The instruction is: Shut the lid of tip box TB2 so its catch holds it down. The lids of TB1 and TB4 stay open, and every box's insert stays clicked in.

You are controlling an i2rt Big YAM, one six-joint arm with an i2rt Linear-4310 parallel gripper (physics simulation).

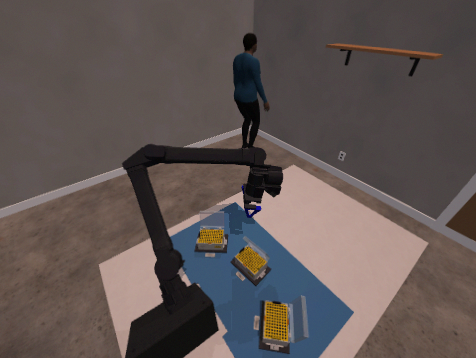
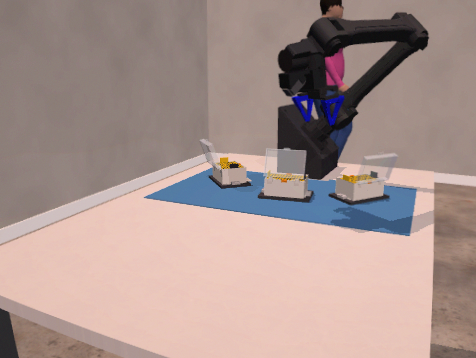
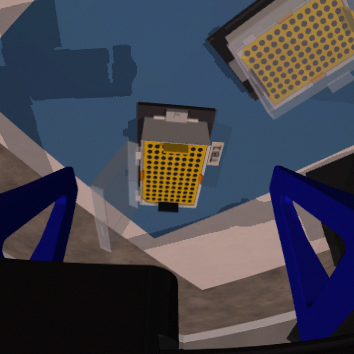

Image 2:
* my gripper: 319, 123
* tip box: 350, 193
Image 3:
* my gripper: 173, 176
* tip box: 159, 122
